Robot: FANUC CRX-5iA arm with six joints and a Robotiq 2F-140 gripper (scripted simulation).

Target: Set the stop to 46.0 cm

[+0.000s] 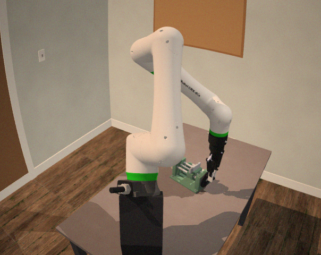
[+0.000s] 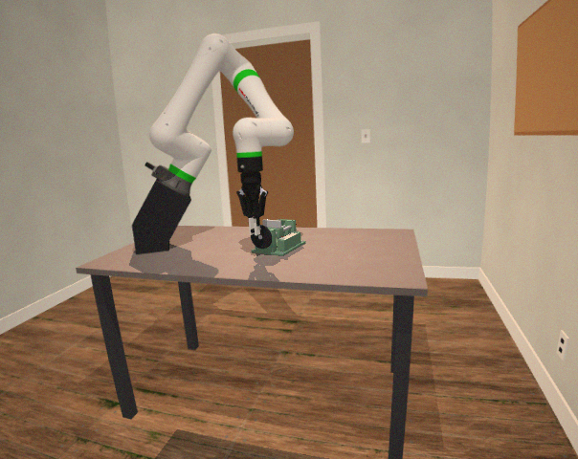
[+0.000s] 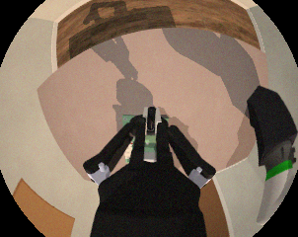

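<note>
The black handwheel is 2 cm to the left of my hand and 2 cm below it. Round my hand: green stop fixture: 2 cm ahead, 12 cm to the left, 4 cm below.
</note>
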